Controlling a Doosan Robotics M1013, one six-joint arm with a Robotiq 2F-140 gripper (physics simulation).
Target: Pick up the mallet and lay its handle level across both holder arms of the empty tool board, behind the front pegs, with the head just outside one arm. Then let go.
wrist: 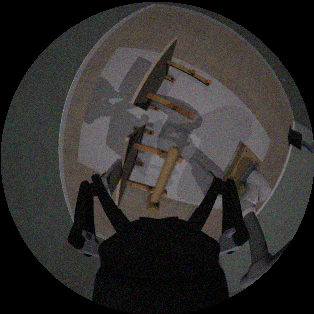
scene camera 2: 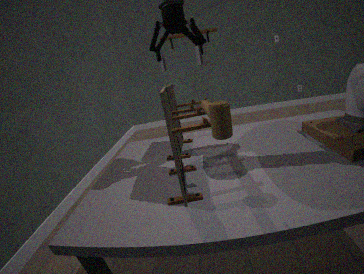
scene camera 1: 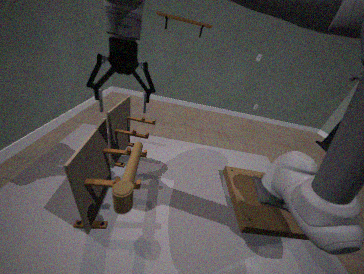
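Pixels of known places: gripper, fingertip midpoint: [wrist: 156,165] [scene camera 2: 183,67] [scene camera 1: 123,110]; arm's base at its link origin: [wrist: 248,174] [scene camera 2: 362,124] [scene camera 1: 270,193].
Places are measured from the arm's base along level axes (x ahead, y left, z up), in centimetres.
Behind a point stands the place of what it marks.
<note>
The mallet [scene camera 1: 132,167] @(x 64.4, y 31.1, z 21.5 cm) [scene camera 2: 221,121] @(x 61.7, y 42.9, z 20.2 cm) [wrist: 165,175] @(x 66.6, y 25.7, z 21.6 cm) lies nearly level across both arms of the nearer tool board [scene camera 1: 90,172] @(x 76.8, y 35.0, z 17.7 cm) [wrist: 132,155] @(x 78.6, y 29.1, z 14.3 cm), between their mid-arm bumps and tips. Its head hangs just outside the nearest arm in the scene views and is mostly hidden in the wrist view. The farther tool board [scene camera 1: 119,126] @(x 86.8, y 3.4, z 15.8 cm) [wrist: 159,77] @(x 87.5, y -1.3, z 10.6 cm) stands upright with bare arms. My gripper [scene camera 1: 123,106] @(x 74.3, y 19.5, z 34.1 cm) [scene camera 2: 182,63] @(x 74.3, y 19.5, z 34.1 cm) [wrist: 156,165] @(x 74.3, y 19.5, z 34.1 cm) is open and empty, well above the boards and apart from the mallet.
The arm's white base stands on a wooden plinth [scene camera 1: 267,221] @(x 6.6, y 17.9, z 0.0 cm) [scene camera 2: 327,131] @(x 18.8, y 4.8, z 0.2 cm) [wrist: 237,164] @(x 20.2, y 2.5, z 0.1 cm) at the right. The tabletop [scene camera 1: 195,175] @(x 41.5, y -0.6, z -4.8 cm) [scene camera 2: 280,200] @(x 47.3, y 41.3, z -4.8 cm) bears both boards and several shadows. A wooden rail [scene camera 1: 182,19] [scene camera 2: 206,32] hangs on the back wall.
</note>
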